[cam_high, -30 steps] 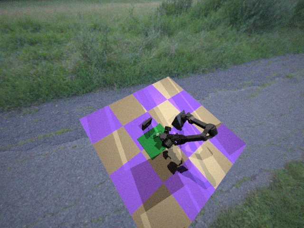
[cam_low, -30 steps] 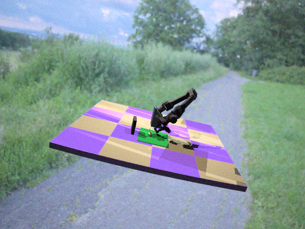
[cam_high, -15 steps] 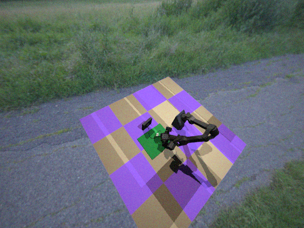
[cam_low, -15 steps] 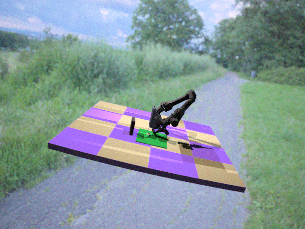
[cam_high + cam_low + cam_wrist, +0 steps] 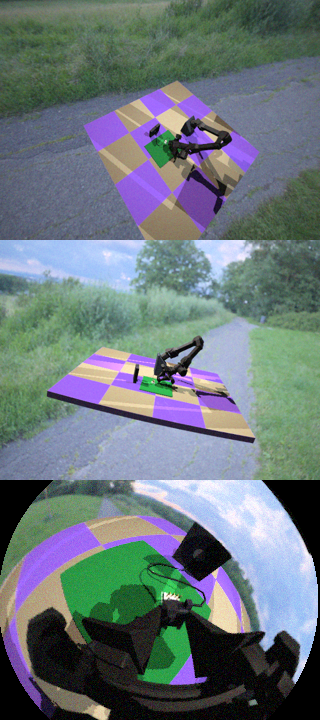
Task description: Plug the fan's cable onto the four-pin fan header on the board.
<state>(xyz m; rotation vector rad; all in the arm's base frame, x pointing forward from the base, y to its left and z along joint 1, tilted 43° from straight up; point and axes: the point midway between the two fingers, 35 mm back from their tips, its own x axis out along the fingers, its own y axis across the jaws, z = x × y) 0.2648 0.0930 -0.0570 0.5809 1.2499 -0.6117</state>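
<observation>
Now: the white fan header 1 cm ahead of my gripper tip, 3 cm to the right of it and 4 cm below it. Round my gripper tip: green board (5 cm ahead, 5 cm below); then dark plug (1 cm behind, 1 cm below); then black fan (4 cm ahead, 17 cm to the right, 2 cm above).
</observation>
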